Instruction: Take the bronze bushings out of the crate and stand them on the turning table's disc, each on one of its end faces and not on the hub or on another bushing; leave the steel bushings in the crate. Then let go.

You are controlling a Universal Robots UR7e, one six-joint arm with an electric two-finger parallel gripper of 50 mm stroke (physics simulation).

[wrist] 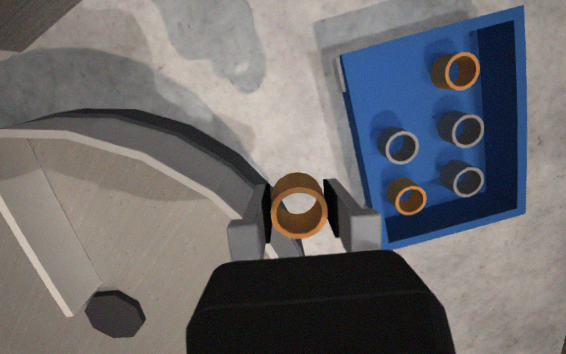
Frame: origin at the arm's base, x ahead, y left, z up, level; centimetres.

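Seen in the pictures: gripper, fingertip midpoint: [297,199].
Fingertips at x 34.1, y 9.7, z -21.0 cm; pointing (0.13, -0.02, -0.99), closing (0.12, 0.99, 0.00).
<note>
Pixels of each thing's middle, then the offset from my fingertips to it. "spot": a spot on its surface instead.
- bronze bushing at the middle of its body: [298,204] dx +0.3, dy +0.0, dz +0.1 cm
- blue crate at the middle of its body: [432,137] dx +1.1, dy +13.5, dz -10.3 cm
- turning table's disc at the middle of its body: [117,311] dx +12.8, dy -22.2, dz -7.6 cm
- raised light bar at a spot on its surface: [47,235] spot: dx +1.1, dy -22.1, dz -4.7 cm
- dark many-sided hub at the middle of its body: [115,314] dx +12.8, dy -22.2, dz -7.1 cm
My gripper [297,199] is shut on a bronze bushing [299,231], held upright with its open end toward the camera, over the gap between the disc's rim and the crate. The blue crate [521,110] is at the right. In it stand two more bronze bushings, one [441,71] at the far right and a smaller one [397,195] near the close left corner, and three steel bushings [387,142] [451,127] [452,177]. The turning table's disc [165,240] fills the lower left; its near part is hidden behind the gripper.
A raised light bar [47,235] lies across the disc, and a dark many-sided hub [116,314] stands beside its end. The disc has a thick grey side wall [175,145]. A dark brown surface [30,20] shows at the top left corner. Shadows fall on the pale table.
</note>
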